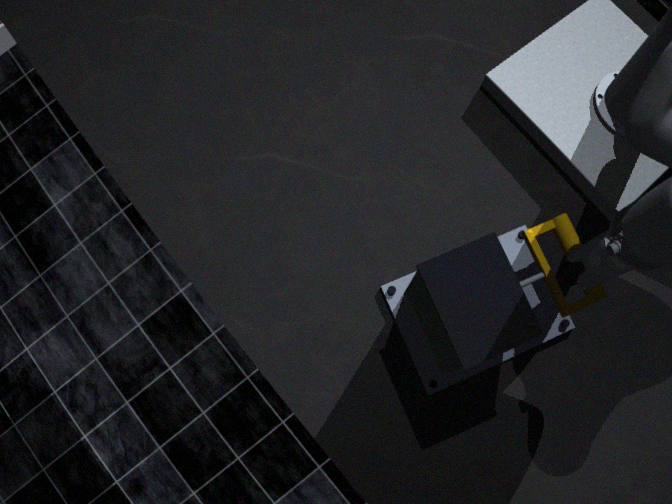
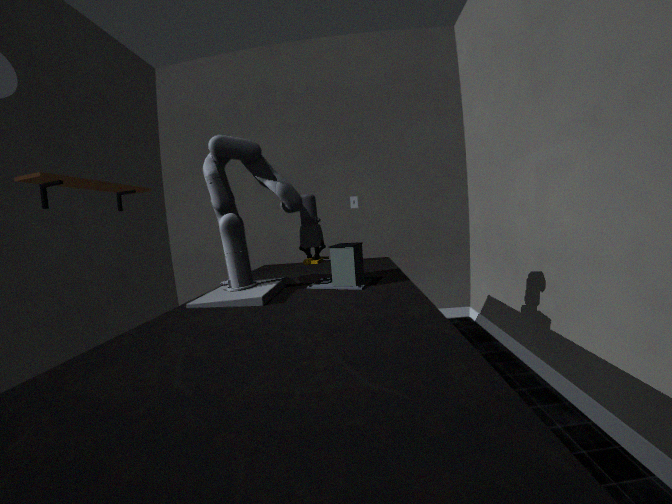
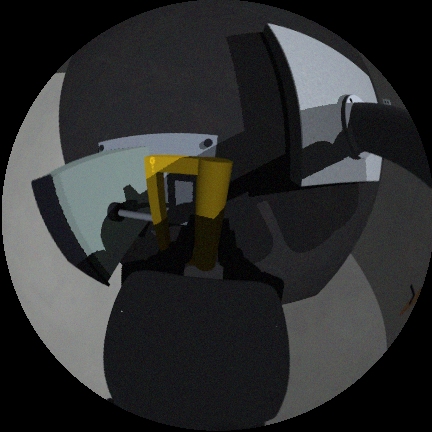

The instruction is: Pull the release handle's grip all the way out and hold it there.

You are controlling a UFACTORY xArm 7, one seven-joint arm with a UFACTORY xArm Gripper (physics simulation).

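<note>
The yellow grip (image 1: 567,233) (image 2: 312,261) (image 3: 213,192) of the release handle is a rectangular loop with a thick round bar on its outer side. A grey rod (image 1: 531,279) (image 3: 135,215) joins the loop to the housing (image 1: 472,298) (image 2: 343,265) (image 3: 82,200), and a length of the rod shows between them. My gripper (image 1: 578,263) (image 2: 313,256) (image 3: 208,226) is shut on the grip's round bar, with one dark finger on each side of it. The fingertips are in deep shadow and partly hidden.
The housing stands on a light bolted plate (image 1: 511,242) (image 2: 320,286) (image 3: 170,142). The arm's pale base slab (image 1: 553,86) (image 2: 227,296) (image 3: 320,75) is close by. A wooden shelf (image 2: 86,183) is on the left wall. A tiled floor (image 1: 108,325) lies beyond the table edge.
</note>
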